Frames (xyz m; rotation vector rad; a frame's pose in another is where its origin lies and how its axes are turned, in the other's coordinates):
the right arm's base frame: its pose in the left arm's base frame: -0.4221 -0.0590 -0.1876 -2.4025 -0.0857 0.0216
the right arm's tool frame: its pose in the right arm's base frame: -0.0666 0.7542 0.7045 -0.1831 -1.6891 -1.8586
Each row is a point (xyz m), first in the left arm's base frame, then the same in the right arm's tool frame.
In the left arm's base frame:
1: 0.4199 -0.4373 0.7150
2: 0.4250 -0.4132 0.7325
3: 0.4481 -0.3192 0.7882
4: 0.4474 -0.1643 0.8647
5: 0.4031 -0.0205 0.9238
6: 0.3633 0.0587 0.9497
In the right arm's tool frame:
1: -1.1697 -0.9606 -1.5246
2: -1.1637 -0.9545 -1.5536
3: -1.1412 -0.9214 -1.6579
4: -1.0697 -0.8760 -1.8084
5: -0.9650 -0.8475 -1.9283
6: -0.8935 -0.8350 -1.9854

